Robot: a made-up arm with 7 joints.
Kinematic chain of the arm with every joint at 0, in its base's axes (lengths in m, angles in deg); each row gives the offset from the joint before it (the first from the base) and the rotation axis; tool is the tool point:
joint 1: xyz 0 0 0.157 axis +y
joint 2: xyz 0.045 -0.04 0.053 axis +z
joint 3: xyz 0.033 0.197 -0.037 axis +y
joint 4: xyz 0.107 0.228 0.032 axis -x
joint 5: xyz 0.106 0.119 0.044 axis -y
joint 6: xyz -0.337 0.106 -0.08 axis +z
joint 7: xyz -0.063 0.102 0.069 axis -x
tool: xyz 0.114 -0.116 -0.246
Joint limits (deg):
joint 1: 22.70..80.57
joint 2: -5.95..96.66
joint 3: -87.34..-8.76
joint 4: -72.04..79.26
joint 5: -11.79..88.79
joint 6: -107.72..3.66
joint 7: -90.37..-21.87
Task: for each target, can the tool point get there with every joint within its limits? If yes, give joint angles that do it. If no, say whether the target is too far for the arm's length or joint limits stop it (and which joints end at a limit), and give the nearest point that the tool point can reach.
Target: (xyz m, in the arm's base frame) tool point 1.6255 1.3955 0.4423
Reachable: no: too far | nearest point 0.6872 0.7960 0.2776 | short by 1.126 m
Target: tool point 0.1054 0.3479 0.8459
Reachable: yes | joints 57.49 65.14 -49.73 -48.91 72.24 -63.16 -70.84
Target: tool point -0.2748 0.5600 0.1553
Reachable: yes | joints 32.01 42.30 -25.38 4.77 2.61 -74.43 -42.93
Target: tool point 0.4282 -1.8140 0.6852
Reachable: no: too far | nearest point 0.0907 -0.6394 0.6859 | short by 1.222 m
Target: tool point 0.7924 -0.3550 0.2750
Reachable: no: joint limits stop it (at a limit: joint 1, joint 2, joint 4, joint 6) | nearest point 0.6315 0.0744 0.2249 | short by 0.461 m
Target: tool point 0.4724 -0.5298 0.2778
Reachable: no: joint limits stop it (at a limit: joint 1, joint 2, joint 3, joint 4, joint 5, joint 7) | nearest point 0.3006 -0.3785 0.6035 | short by 0.398 m
